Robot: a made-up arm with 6 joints. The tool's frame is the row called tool.
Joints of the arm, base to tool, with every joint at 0 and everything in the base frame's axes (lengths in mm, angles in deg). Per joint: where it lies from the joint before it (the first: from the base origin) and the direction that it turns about. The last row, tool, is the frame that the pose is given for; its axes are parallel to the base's.
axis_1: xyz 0 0 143.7 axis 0 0 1
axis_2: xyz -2.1 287.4 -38 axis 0 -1 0
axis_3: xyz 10.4 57.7 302.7 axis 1 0 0
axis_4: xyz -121.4 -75.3 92 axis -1 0 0
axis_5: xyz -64.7 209.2 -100.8 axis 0 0 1
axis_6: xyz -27.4 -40.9 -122.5 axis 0 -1 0
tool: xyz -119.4 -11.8 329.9
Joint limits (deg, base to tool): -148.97..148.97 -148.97..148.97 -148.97..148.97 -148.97..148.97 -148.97..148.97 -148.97..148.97
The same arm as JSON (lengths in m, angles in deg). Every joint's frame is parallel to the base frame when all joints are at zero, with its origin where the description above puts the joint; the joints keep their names.
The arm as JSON. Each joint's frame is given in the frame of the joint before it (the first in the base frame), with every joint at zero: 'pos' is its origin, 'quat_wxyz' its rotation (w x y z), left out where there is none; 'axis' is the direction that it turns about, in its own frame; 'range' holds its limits. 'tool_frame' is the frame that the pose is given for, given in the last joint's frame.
{
  "length_unit": "m",
  "angle_unit": "deg",
  "joints": [
    {
      "joint": "axis_1",
      "pos": [
        0.0,
        0.0,
        0.1437
      ],
      "axis": [
        0.0,
        0.0,
        1.0
      ],
      "range": [
        -148.97,
        148.97
      ]
    },
    {
      "joint": "axis_2",
      "pos": [
        -0.0021,
        0.2874,
        -0.038
      ],
      "axis": [
        0.0,
        -1.0,
        0.0
      ],
      "range": [
        -148.97,
        148.97
      ]
    },
    {
      "joint": "axis_3",
      "pos": [
        0.0104,
        0.0577,
        0.3027
      ],
      "axis": [
        1.0,
        0.0,
        0.0
      ],
      "range": [
        -148.97,
        148.97
      ]
    },
    {
      "joint": "axis_4",
      "pos": [
        -0.1214,
        -0.0753,
        0.092
      ],
      "axis": [
        -1.0,
        0.0,
        0.0
      ],
      "range": [
        -148.97,
        148.97
      ]
    },
    {
      "joint": "axis_5",
      "pos": [
        -0.0647,
        0.2092,
        -0.1008
      ],
      "axis": [
        0.0,
        0.0,
        1.0
      ],
      "range": [
        -148.97,
        148.97
      ]
    },
    {
      "joint": "axis_6",
      "pos": [
        -0.0274,
        -0.0409,
        -0.1225
      ],
      "axis": [
        0.0,
        -1.0,
        0.0
      ],
      "range": [
        -148.97,
        148.97
      ]
    }
  ],
  "tool_frame": {
    "pos": [
      -0.1194,
      -0.0118,
      0.3299
    ]
  }
}

